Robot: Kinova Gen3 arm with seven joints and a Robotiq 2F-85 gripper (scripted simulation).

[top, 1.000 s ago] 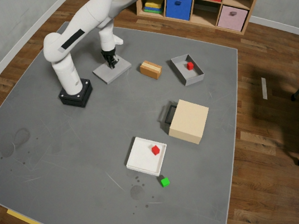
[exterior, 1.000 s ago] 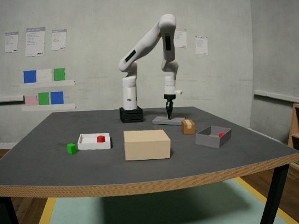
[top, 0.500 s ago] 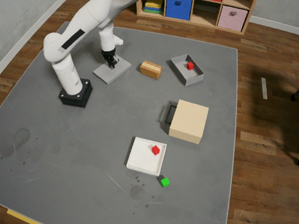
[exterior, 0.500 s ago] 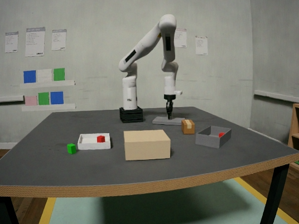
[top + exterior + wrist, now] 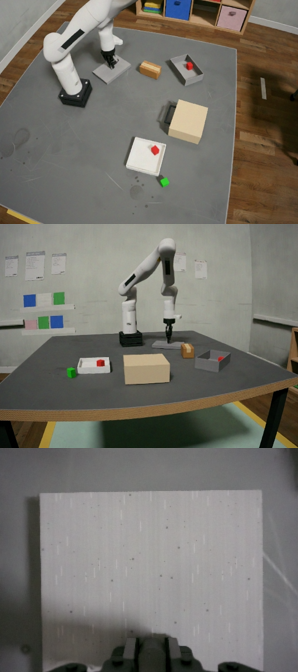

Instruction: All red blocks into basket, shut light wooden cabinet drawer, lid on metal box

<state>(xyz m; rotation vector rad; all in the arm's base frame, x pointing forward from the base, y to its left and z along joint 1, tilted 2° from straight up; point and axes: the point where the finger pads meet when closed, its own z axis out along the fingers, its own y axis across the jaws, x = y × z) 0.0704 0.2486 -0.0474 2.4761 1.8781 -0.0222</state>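
The lid is 3 cm below my hand. The rest, counted from my hand: blue block: 20 cm ahead, 8 cm to the left, 2 cm below; cardboard box: 21 cm ahead, 8 cm to the left, 1 cm below; metal box: 40 cm ahead, 18 cm to the left, 2 cm below.
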